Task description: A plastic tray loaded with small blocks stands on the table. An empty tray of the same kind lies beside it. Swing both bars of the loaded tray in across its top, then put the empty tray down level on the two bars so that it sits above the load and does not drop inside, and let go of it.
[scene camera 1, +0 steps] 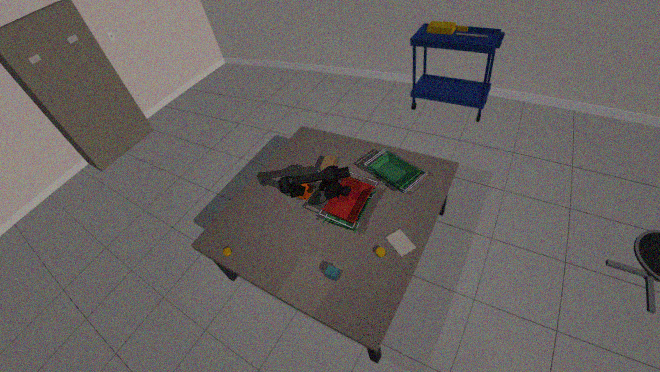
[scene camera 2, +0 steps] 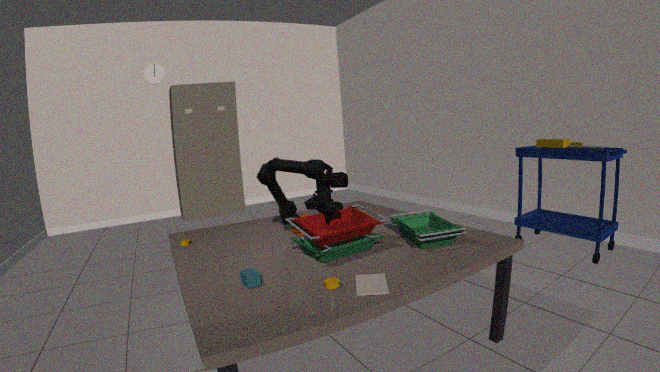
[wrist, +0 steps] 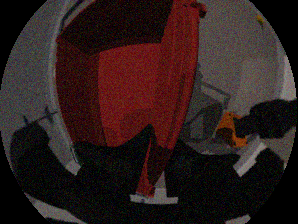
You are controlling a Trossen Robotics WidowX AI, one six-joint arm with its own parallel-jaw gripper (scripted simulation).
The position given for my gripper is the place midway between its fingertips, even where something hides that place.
Observation:
In view: my gripper [wrist: 156,127] and a red tray [scene camera 2: 346,223].
The red tray also shows in scene camera 1 [scene camera 1: 348,208].

